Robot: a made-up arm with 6 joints.
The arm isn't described. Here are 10 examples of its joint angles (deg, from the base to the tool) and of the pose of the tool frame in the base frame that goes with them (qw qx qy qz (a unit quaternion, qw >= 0); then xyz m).
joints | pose
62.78 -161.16 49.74 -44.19 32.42 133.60 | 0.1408 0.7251 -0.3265 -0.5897 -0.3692 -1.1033 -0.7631
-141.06 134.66 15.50 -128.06 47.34 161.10 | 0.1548 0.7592 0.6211 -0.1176 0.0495 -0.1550 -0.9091
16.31 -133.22 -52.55 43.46 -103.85 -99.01 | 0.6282 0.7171 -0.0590 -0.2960 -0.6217 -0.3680 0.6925
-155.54 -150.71 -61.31 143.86 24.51 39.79 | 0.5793 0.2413 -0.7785 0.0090 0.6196 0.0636 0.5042
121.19 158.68 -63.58 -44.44 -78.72 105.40 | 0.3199 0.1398 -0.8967 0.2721 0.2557 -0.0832 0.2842
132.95 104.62 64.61 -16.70 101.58 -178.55 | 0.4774 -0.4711 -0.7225 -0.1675 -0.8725 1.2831 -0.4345
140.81 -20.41 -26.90 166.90 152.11 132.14 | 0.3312 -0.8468 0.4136 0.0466 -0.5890 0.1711 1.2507
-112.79 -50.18 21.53 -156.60 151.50 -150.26 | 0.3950 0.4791 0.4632 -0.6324 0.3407 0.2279 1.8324
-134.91 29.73 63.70 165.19 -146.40 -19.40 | 0.8926 0.0510 0.0376 0.4464 -0.6519 -0.9909 1.7800
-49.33 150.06 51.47 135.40 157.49 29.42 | 0.6963 0.2724 -0.5272 0.4037 0.4599 -0.2665 -1.2839
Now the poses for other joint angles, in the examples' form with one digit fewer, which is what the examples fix.
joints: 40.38 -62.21 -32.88 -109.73 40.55 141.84
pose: 0.983 -0.158 -0.092 0.002 -0.004 0.106 1.091
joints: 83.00 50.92 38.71 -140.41 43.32 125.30
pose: 0.853 -0.161 0.322 0.378 0.001 1.567 0.670
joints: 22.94 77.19 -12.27 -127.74 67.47 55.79
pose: 0.604 -0.139 0.467 -0.631 0.604 0.419 -0.259
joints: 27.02 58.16 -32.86 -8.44 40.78 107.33
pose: 0.473 -0.761 0.131 0.424 0.767 0.118 0.028
